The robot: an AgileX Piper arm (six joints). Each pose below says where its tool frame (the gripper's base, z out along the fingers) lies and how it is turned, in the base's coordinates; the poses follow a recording.
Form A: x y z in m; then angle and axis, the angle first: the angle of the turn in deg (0 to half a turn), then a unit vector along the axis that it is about.
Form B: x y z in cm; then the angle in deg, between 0 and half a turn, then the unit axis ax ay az. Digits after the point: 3 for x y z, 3 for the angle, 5 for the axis.
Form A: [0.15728, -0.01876, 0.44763, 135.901, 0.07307, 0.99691, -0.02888]
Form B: [15.728, -1.876, 44.763, 135.901, 0.07307, 0.99691, -0.02888]
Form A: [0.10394, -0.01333, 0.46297, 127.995, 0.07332, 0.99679, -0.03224]
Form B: [10.394, -1.333, 46.297, 127.995, 0.07332, 0.99679, -0.03224]
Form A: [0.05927, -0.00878, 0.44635, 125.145, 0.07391, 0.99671, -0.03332]
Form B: [5.927, -0.878, 44.635, 125.145, 0.07391, 0.99671, -0.03332]
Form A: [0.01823, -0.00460, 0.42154, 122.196, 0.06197, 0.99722, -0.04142]
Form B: [1.823, -0.460, 42.154, 122.196, 0.06197, 0.99722, -0.04142]
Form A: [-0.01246, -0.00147, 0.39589, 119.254, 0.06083, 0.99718, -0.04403]
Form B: [-1.246, -0.147, 39.589, 119.254, 0.06083, 0.99718, -0.04403]
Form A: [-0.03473, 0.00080, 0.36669, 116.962, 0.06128, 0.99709, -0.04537]
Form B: [-3.473, 0.080, 36.669, 116.962, 0.06128, 0.99709, -0.04537]
